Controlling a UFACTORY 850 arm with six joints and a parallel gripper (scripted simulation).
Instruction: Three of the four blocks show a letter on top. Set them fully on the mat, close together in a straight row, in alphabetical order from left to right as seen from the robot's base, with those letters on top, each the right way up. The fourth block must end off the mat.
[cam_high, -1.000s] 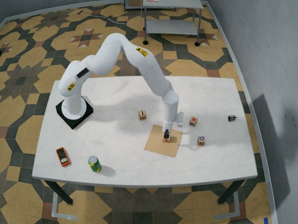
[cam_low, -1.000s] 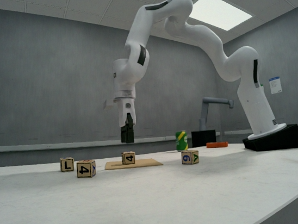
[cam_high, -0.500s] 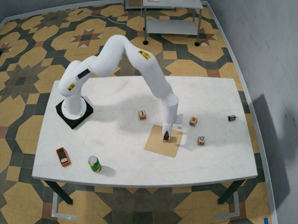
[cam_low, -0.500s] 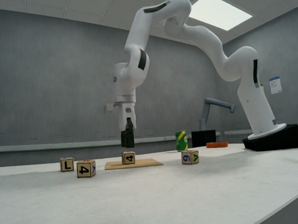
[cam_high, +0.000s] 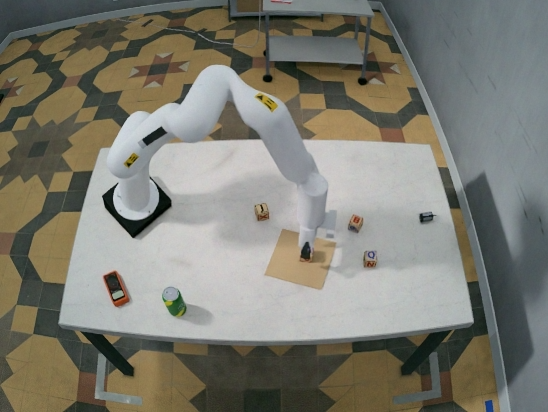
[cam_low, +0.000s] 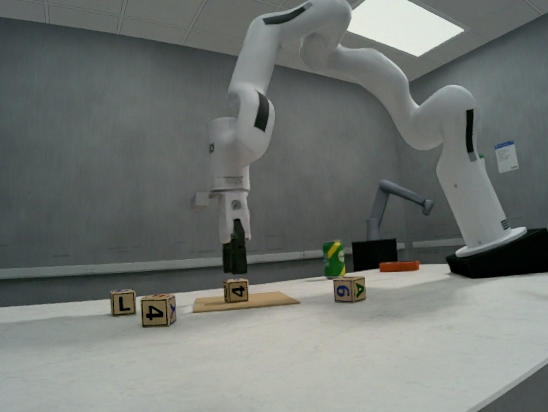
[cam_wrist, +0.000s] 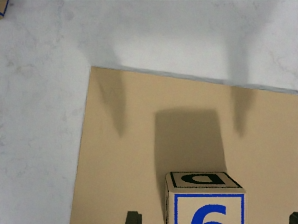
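Now: the tan mat 2 cm behind my hand and 7 cm below it. Round my hand: Q block: 22 cm ahead, 5 cm to the right, 5 cm below; green can: 46 cm behind, 16 cm to the right, 1 cm below; J block: 13 cm behind, 20 cm to the left, 5 cm below.
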